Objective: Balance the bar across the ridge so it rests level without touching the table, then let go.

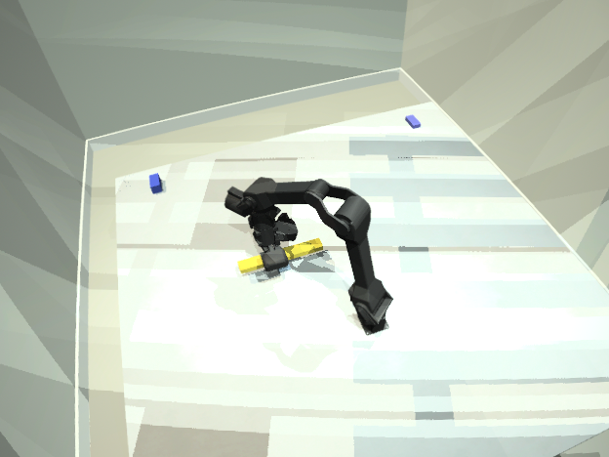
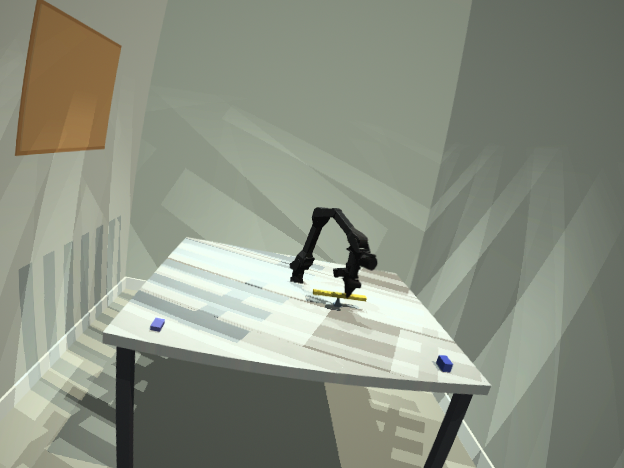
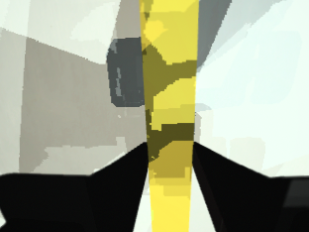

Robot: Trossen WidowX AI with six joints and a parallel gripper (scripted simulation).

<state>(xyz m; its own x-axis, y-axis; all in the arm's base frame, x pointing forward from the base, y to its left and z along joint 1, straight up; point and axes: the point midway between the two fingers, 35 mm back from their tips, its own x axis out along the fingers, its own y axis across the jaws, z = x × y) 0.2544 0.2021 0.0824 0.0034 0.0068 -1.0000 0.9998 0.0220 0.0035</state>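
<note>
Now: gripper tip 3 cm to the left of the bar.
</note>
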